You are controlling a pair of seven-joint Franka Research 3 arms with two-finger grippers.
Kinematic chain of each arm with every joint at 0, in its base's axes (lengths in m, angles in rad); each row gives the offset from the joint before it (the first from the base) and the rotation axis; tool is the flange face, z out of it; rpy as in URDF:
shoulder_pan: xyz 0 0 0.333 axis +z
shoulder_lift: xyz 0 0 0 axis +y
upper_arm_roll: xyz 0 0 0.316 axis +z
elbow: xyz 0.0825 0 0 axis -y
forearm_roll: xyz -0.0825 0 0.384 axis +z
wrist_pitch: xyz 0 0 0 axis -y
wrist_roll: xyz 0.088 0 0 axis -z
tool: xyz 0 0 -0.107 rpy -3.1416 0 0
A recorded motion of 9 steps. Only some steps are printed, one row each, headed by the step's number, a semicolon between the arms.
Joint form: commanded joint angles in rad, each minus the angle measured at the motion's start. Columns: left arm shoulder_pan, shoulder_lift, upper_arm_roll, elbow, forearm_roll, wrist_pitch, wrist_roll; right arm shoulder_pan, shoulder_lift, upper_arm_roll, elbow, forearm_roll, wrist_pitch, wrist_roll.
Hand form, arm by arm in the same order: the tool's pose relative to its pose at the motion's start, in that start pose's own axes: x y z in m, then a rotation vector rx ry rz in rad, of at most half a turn. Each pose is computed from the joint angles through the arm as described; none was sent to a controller.
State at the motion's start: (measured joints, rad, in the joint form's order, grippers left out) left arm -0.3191 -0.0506 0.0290 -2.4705 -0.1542 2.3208 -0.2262; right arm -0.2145 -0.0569 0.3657 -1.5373 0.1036 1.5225 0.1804
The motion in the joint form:
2: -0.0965 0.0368 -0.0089 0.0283 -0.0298 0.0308 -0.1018; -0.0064 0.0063 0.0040 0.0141 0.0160 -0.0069 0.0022
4: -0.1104 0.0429 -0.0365 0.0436 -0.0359 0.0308 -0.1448; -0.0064 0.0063 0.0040 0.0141 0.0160 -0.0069 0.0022
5: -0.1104 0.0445 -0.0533 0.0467 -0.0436 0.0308 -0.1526; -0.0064 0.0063 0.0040 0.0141 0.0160 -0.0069 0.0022
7: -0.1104 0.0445 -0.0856 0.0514 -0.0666 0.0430 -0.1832; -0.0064 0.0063 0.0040 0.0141 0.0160 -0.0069 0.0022
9: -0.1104 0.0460 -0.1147 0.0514 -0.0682 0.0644 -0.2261; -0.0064 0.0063 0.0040 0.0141 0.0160 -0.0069 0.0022
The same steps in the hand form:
2: -0.0067 0.0492 0.0083 -0.0120 0.0079 -0.0193; 0.0012 -0.0004 -0.0029 0.0179 -0.0018 0.0028
4: -0.0113 0.0693 0.0072 -0.0151 0.0110 -0.0244; 0.0012 -0.0004 -0.0029 0.0179 -0.0018 0.0028
5: -0.0142 0.0769 0.0077 -0.0189 0.0089 -0.0208; 0.0012 -0.0004 -0.0029 0.0179 -0.0018 0.0028
7: -0.0196 0.0919 0.0066 -0.0370 0.0148 -0.0350; 0.0012 -0.0004 -0.0029 0.0179 -0.0018 0.0028
9: -0.0247 0.1045 0.0072 -0.0429 0.0291 -0.0508; 0.0012 -0.0004 -0.0029 0.0179 -0.0018 0.0028

